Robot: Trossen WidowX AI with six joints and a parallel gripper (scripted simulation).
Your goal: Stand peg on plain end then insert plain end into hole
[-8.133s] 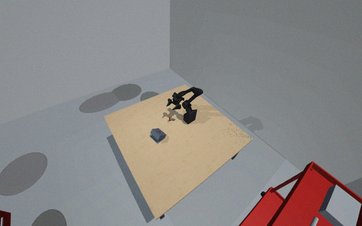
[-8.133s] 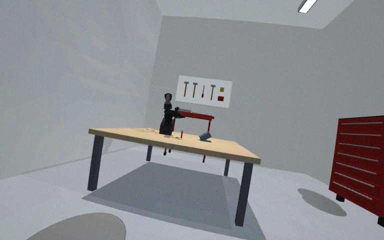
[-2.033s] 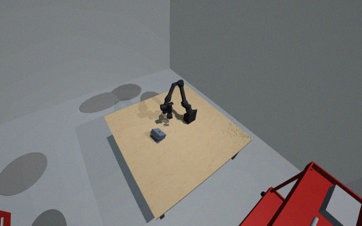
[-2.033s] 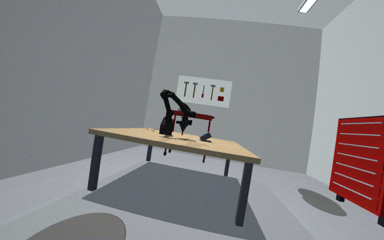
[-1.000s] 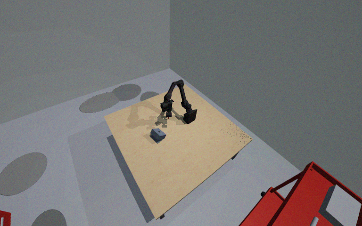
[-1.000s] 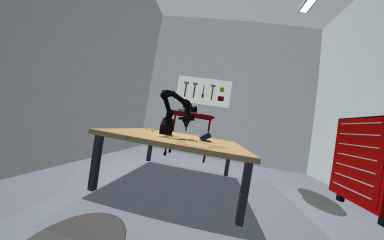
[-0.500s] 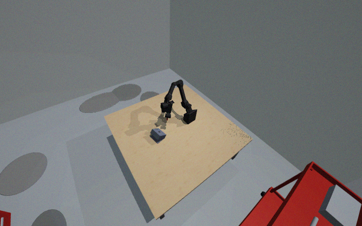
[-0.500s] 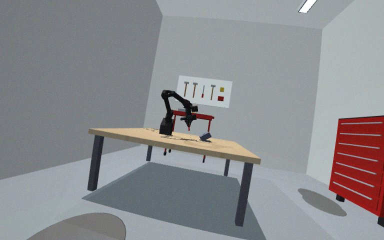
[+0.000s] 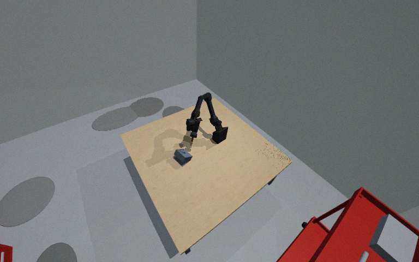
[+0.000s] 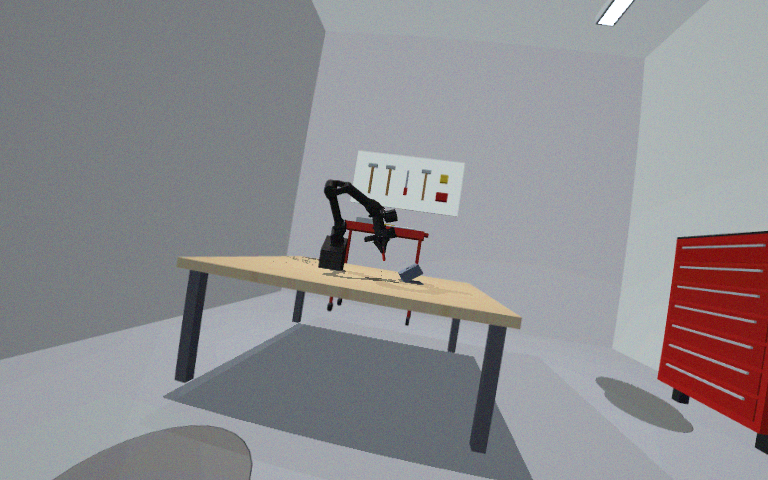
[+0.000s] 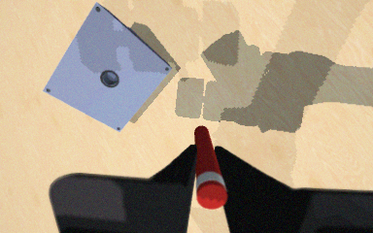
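My gripper tip is now 15 cm short of the grey sloped panel, 8 cm to the right of it and 8 cm above it. Round my gripper tip: red peg 1 cm behind, 2 cm above.
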